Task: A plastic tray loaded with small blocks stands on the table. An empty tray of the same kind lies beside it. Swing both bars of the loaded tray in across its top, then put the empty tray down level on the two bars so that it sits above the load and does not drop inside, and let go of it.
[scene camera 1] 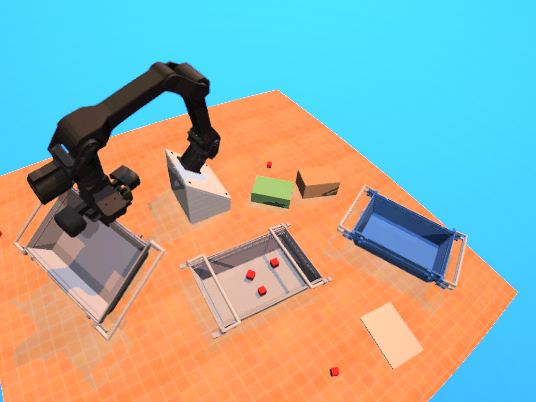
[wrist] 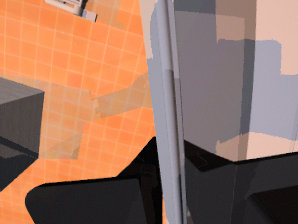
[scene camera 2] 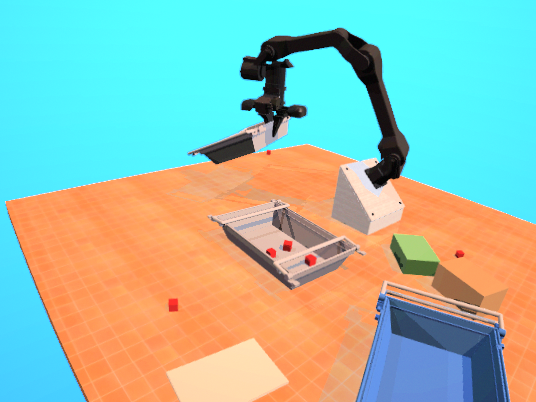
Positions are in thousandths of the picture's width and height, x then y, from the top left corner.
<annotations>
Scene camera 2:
my gripper: 507, 340
grey tray: 469, 347
brown box: 857, 695
green box: 773, 636
</annotations>
